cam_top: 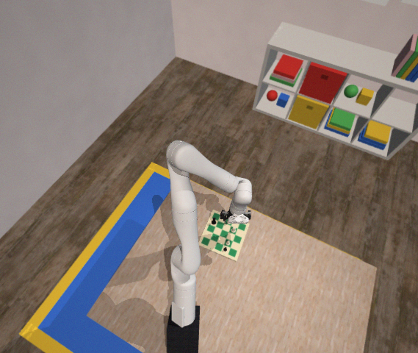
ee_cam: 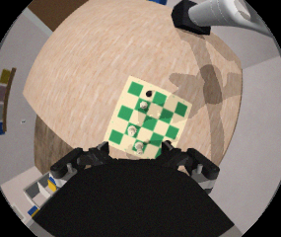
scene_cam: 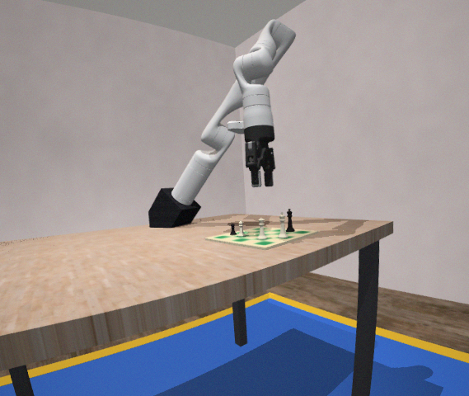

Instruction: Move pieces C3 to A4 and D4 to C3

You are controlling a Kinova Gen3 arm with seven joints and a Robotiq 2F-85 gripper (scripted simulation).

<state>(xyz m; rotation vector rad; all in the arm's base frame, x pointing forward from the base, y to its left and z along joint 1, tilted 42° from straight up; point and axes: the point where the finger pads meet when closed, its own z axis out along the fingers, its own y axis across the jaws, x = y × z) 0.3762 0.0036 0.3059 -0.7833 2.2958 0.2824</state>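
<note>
Now: hand 10 cm above the tall white piece, 4 cm to the right of it and 2 cm short of it. Round my hand: tall black piece (10 cm below, 9 cm to the left, 4 cm behind); white pawn (11 cm below, 7 cm behind, 4 cm to the right); green-and-cream chessboard (14 cm below, 5 cm behind, 1 cm to the left).
</note>
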